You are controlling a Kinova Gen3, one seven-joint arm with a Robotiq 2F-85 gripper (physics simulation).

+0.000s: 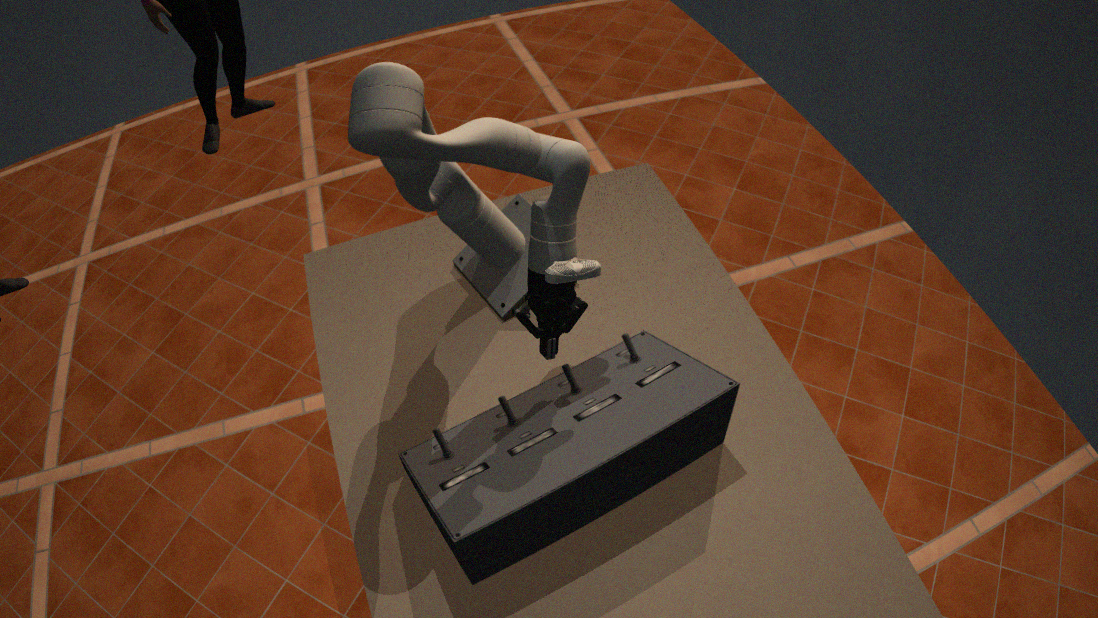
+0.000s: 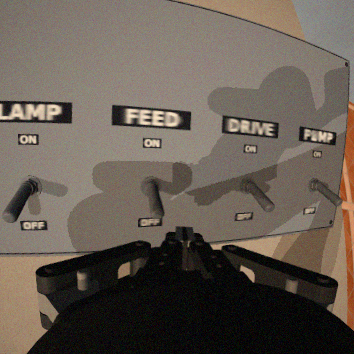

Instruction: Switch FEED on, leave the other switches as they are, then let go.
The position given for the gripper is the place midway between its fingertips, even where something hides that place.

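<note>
There's the gripper (image 1: 548, 357), which you'd also find in image 2 (image 2: 182, 237). And there's a grey switch box (image 1: 506, 489), and that box shows in image 2 as well, at (image 2: 201, 105).
</note>
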